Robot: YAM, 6 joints.
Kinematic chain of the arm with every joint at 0, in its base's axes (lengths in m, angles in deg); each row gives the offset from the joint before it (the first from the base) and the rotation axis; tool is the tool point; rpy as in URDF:
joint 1: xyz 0 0 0.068 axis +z
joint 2: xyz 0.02 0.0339 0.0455 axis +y
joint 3: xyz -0.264 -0.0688 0 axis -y
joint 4: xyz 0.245 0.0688 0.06 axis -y
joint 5: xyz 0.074 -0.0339 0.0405 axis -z
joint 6: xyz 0.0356 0 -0.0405 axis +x
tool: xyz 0 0 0 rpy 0 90 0
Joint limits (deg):
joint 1: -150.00..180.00
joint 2: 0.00..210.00
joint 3: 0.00..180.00
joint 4: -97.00..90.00
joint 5: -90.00..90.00
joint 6: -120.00..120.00
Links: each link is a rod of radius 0.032 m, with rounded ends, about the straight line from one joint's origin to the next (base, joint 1, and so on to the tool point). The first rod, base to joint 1, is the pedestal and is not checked.
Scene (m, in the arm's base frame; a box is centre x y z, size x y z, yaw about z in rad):
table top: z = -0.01
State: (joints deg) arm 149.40 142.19 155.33 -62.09 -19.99 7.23
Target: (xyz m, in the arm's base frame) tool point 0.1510 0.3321 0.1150
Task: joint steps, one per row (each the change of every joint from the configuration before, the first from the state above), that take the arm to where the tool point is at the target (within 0.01 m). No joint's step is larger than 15 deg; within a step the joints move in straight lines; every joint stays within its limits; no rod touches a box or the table.
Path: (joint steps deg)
1: -14.14 -1.32 -9.85 -4.92 1.60 0.00
2: -14.15 -1.32 -9.84 -4.91 1.60 0.00
3: -14.14 -1.33 -9.85 -4.92 1.60 0.00
4: -14.14 -1.32 -9.84 -4.92 1.61 0.00
5: -14.15 -1.32 -9.85 -4.92 1.60 0.00
6: -14.14 -1.32 -9.84 -4.91 1.60 0.00

